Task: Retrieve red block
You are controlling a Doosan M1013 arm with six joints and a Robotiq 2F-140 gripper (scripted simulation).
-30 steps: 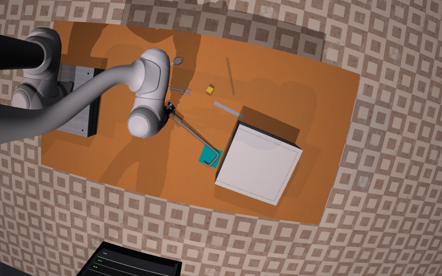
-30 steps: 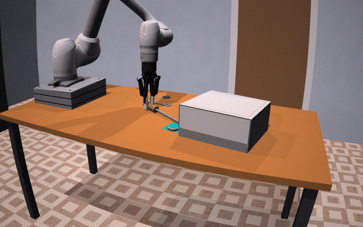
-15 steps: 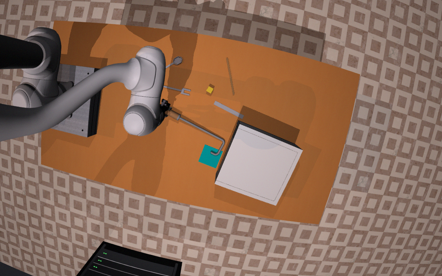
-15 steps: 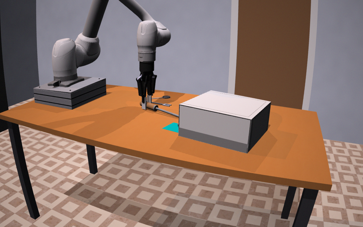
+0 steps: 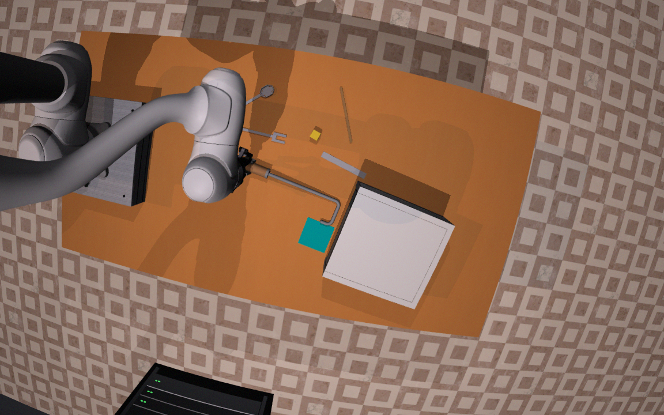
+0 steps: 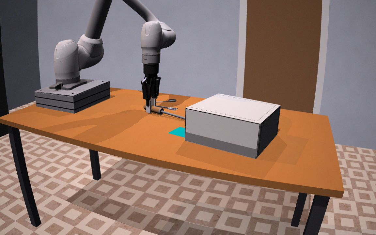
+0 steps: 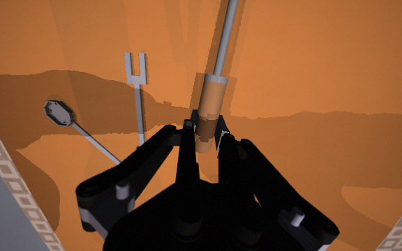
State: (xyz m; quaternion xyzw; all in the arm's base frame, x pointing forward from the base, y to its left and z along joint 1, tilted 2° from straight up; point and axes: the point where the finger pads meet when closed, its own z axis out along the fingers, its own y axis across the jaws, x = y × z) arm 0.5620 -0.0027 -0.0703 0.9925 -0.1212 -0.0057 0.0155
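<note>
Now: hand 24 cm short of the teal square, 19 cm to the left of it and 4 cm above it. Also, from my hand: forked tool 1 cm ahead, 10 cm to the left, 3 cm below; hook tool 12 cm ahead, 7 cm to the right, 2 cm below; spoon 22 cm to the left, 3 cm below.
</note>
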